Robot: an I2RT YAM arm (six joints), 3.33 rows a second.
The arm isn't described. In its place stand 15 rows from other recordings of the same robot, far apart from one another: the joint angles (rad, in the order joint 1, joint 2, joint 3, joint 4, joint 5, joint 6), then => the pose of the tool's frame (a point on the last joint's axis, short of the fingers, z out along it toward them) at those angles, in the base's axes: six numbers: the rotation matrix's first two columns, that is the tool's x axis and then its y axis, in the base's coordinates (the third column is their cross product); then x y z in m.
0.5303 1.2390 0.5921 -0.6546 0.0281 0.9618 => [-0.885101 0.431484 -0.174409 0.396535 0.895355 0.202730 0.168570 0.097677 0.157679]
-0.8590 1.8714 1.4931 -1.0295 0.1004 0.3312 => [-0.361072 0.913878 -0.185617 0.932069 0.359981 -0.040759 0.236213 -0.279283 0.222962]
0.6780 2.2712 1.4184 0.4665 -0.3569 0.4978 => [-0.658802 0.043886 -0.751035 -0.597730 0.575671 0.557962 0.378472 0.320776 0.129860]
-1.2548 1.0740 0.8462 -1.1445 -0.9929 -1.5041 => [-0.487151 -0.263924 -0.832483 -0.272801 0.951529 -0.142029 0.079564 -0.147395 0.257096]
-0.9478 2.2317 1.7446 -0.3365 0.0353 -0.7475 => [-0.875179 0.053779 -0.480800 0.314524 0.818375 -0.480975 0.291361 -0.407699 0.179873]
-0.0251 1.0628 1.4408 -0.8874 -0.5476 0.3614 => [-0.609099 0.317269 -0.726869 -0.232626 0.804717 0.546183 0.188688 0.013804 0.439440]
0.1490 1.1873 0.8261 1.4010 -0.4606 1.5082 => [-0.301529 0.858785 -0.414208 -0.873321 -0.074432 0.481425 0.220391 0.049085 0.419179]
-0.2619 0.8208 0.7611 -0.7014 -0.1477 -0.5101 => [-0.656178 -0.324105 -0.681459 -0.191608 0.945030 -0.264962 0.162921 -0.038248 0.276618]
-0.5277 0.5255 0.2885 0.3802 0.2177 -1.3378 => [-0.629611 -0.732637 -0.258521 0.276133 0.100002 -0.955903 0.127023 -0.082932 0.262257]
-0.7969 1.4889 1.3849 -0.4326 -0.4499 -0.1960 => [-0.425011 0.183991 -0.886292 0.305884 0.950719 0.050683 0.248329 -0.231958 0.356640]
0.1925 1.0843 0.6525 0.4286 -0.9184 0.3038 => [-0.271062 0.132195 -0.953441 -0.854120 0.423713 0.301573 0.229963 0.073645 0.298524]
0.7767 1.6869 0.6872 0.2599 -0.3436 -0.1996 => [-0.305229 -0.561714 -0.768969 -0.916134 0.393574 0.076146 0.214771 0.227882 0.129554]
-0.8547 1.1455 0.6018 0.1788 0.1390 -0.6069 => [-0.666968 -0.093961 -0.739138 0.549870 0.607346 -0.573387 0.162916 -0.194734 0.239603]
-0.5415 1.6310 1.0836 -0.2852 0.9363 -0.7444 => [-0.987879 0.125509 -0.091337 0.136847 0.426457 -0.894096 0.276848 -0.199973 0.230396]
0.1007 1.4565 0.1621 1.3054 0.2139 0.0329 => [0.014653 0.033789 -0.999322 0.112524 0.993024 0.035226 0.222882 0.014925 0.157648]
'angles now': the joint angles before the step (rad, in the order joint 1, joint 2, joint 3, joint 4, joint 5, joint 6). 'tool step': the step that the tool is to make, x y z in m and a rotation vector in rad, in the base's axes. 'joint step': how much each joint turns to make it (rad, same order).
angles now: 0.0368 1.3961 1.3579 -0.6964 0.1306 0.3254
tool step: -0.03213 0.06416 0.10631 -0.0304 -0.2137 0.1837
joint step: 0.2466 0.0000 0.3781 -0.1694 0.0876 -0.0154
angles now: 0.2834 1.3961 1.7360 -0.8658 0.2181 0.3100
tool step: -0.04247 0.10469 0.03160 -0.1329 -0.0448 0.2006
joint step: 0.4307 0.1278 0.2695 -0.1656 0.2678 -0.0012
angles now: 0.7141 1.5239 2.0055 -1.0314 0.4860 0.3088
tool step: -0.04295 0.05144 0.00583 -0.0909 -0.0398 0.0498
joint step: 0.2520 0.0769 0.1250 -0.1137 0.2184 0.0429
